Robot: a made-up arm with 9 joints.
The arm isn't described. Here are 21 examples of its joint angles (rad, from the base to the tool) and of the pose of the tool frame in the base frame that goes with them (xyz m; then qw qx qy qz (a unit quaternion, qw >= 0)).
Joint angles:
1: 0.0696 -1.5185 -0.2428 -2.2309 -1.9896 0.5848 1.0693 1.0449 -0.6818
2: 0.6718 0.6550 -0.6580 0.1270 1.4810 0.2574 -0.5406 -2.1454 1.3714
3: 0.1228 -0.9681 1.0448 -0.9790 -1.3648 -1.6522 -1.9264 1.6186 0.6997
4: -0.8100 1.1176 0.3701 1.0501 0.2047 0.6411 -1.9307 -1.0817 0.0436
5: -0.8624 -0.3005 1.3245 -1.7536 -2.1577 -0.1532 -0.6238 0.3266 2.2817
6: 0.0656 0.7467 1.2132 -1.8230 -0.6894 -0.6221 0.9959 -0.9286 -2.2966
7: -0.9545 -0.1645 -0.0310 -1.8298 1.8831 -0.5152 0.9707 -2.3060 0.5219
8: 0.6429 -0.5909 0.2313 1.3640 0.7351 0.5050 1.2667 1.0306 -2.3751
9: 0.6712 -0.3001 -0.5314 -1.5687 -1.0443 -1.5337 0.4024 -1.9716 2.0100
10: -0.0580 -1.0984 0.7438 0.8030 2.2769 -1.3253 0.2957 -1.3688 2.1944
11: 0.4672 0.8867 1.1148 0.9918 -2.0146 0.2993 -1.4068 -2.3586 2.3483
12: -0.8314 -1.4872 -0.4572 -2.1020 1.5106 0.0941 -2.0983 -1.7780 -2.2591
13: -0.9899 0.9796 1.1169 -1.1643 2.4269 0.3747 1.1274 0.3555 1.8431
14: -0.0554 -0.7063 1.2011 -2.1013 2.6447 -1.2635 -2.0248 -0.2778 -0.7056
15: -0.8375 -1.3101 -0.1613 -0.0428 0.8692 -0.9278 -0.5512 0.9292 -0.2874
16: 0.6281 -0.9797 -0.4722 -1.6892 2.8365 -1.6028 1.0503 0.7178 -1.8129
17: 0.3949 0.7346 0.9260 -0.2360 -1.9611 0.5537 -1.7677 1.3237 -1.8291
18: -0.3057 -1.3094 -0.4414 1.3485 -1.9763 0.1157 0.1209 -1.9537 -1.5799
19: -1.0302 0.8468 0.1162 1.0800 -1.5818 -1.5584 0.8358 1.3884 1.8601
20: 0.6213 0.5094 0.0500 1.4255 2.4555 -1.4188 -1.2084 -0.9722 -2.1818
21: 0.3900 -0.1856 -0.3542 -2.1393 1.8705 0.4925 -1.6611 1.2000 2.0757
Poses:
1: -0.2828 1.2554 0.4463 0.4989 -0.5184 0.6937 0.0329
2: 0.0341 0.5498 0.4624 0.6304 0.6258 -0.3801 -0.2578
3: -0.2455 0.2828 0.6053 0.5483 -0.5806 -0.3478 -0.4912
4: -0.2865 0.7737 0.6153 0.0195 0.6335 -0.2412 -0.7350
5: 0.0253 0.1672 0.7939 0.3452 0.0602 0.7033 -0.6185
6: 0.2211 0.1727 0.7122 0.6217 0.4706 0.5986 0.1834
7: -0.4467 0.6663 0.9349 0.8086 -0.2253 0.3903 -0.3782
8: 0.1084 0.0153 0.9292 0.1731 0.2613 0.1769 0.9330
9: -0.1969 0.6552 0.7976 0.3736 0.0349 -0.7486 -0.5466
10: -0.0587 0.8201 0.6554 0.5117 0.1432 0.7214 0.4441
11: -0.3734 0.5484 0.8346 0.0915 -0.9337 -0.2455 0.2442
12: 0.2497 0.3731 0.8113 0.4346 -0.6666 -0.4671 -0.3855
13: -0.1526 1.1383 0.6884 0.4017 -0.2654 0.8720 -0.0880
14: -0.0547 -0.1365 0.4096 0.1516 -0.1139 0.8677 -0.4596
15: 0.1206 0.5811 0.5090 0.7278 -0.5802 0.1870 -0.3141
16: -0.0537 0.6516 -0.1934 0.5045 -0.5902 0.4756 -0.4134
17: -0.2068 0.6370 0.6179 0.5756 0.2266 0.0904 -0.7805
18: 0.0962 0.1983 0.3079 0.6928 0.7022 0.1635 0.0166
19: -0.0295 1.0273 0.6195 0.3663 0.7563 -0.5374 -0.0710
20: 0.1169 0.3608 0.7059 0.4579 -0.8406 -0.2541 -0.1388
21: -0.3156 0.4122 0.5319 0.4067 0.7787 0.0073 -0.4777
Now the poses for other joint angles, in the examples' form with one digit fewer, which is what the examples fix.
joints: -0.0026 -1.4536 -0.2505 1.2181 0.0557 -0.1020 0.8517 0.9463 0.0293
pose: -0.076 0.061 0.935 0.195 0.528 0.156 -0.812
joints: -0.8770 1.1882 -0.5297 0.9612 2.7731 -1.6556 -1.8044 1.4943 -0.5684
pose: -0.029 0.327 0.490 0.830 0.316 -0.393 -0.237
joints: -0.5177 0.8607 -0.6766 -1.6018 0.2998 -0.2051 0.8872 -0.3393 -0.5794
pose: -0.232 0.458 0.332 0.271 -0.888 -0.013 -0.371
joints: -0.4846 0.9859 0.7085 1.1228 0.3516 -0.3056 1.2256 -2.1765 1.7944
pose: 0.118 0.263 0.322 0.480 -0.416 -0.151 0.757
